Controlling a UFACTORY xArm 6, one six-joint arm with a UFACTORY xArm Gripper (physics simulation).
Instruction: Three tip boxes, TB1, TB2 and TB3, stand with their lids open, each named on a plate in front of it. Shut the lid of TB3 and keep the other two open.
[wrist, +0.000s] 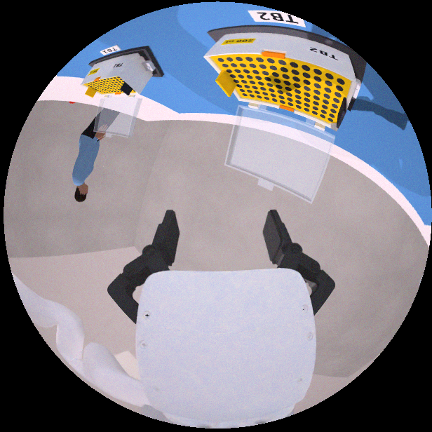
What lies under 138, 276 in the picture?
The gripper.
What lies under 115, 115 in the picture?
A clear lid.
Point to a clear lid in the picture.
291, 154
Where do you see a blue mat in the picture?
At 188, 85
